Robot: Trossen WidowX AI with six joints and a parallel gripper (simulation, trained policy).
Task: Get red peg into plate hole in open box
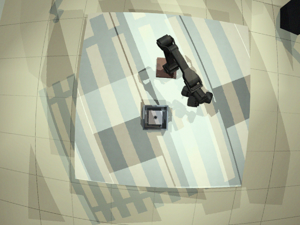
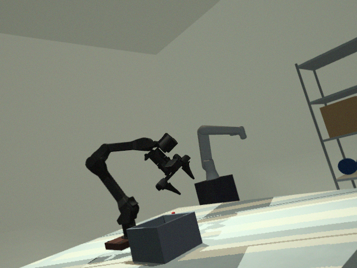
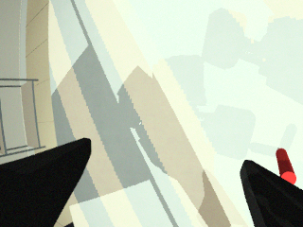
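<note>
My gripper tip is 4 cm past the red peg, 8 cm to the left of it and 13 cm above it. From my gripper tip the other things lie so: plate (16 cm ahead, 24 cm to the right, 12 cm below); then dark grey box (16 cm ahead, 24 cm to the right, 14 cm below).
</note>
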